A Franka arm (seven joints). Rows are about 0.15 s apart.
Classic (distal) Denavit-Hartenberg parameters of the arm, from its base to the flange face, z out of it. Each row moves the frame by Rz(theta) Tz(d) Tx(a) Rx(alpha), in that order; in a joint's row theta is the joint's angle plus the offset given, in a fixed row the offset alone. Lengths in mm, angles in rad.
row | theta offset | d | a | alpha
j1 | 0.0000 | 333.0 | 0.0 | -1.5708
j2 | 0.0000 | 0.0 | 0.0 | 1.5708
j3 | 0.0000 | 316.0 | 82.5 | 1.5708
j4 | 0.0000 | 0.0 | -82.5 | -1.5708
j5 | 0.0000 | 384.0 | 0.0 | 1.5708
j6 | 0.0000 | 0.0 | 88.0 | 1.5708
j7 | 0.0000 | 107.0 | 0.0 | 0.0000
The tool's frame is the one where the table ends.
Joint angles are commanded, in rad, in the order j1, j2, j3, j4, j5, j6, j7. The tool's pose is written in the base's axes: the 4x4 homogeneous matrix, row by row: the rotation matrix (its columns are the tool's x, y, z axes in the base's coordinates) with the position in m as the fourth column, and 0 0 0 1 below. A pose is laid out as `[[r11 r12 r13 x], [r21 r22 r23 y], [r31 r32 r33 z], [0 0 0 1]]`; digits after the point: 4 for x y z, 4 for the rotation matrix.
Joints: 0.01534 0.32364 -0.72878 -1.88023 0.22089 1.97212 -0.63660
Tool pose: [[0.9787 -0.1707 -0.1141 0.4760], [-0.1618 -0.9833 0.0831 -0.3627], [-0.1264 -0.0628 -0.9900 0.3658], [0 0 0 1]]
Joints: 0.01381 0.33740 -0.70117 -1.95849 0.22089 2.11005 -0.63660
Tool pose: [[0.9832 -0.1576 -0.0924 0.4757], [-0.1545 -0.9872 0.0399 -0.3552], [-0.0975 -0.0250 -0.9949 0.3329], [0 0 0 1]]
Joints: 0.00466 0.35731 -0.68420 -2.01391 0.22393 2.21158 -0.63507
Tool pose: [[0.9834 -0.1615 -0.0824 0.4702], [-0.1614 -0.9869 0.0080 -0.3539], [-0.0827 0.0054 -0.9966 0.3064], [0 0 0 1]]
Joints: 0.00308 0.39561 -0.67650 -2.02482 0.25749 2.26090 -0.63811
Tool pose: [[0.9817 -0.1747 -0.0761 0.4721], [-0.1753 -0.9845 -0.0005 -0.3531], [-0.0748 0.0138 -0.9971 0.2870], [0 0 0 1]]
